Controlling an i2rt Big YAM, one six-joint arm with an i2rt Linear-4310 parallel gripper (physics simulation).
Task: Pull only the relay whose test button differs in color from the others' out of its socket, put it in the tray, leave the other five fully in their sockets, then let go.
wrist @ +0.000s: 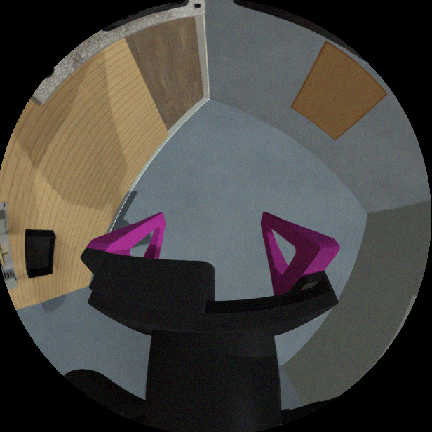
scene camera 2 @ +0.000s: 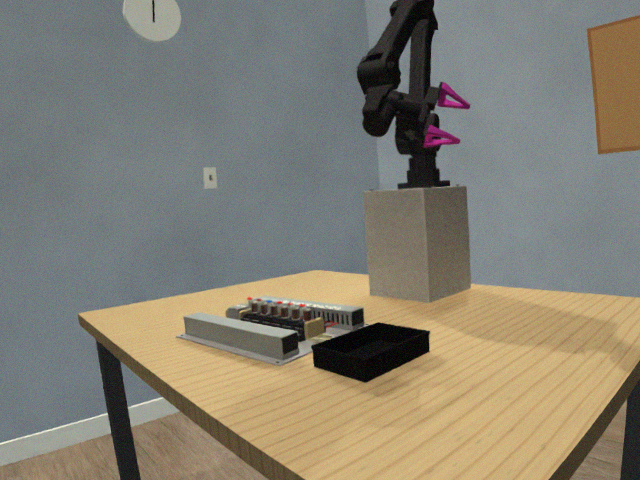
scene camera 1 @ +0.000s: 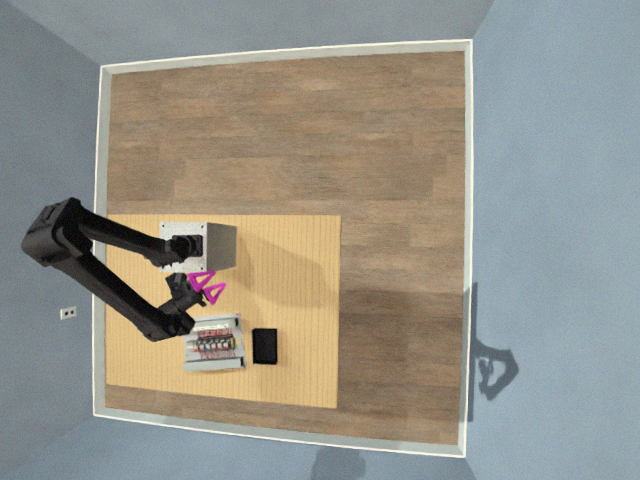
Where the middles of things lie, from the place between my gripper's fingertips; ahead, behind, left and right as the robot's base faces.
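My hand is still 38 cm short of the grey panel (scene camera 2: pixel 304 347), and it's 25 cm to the left of the panel and 41 cm above it.
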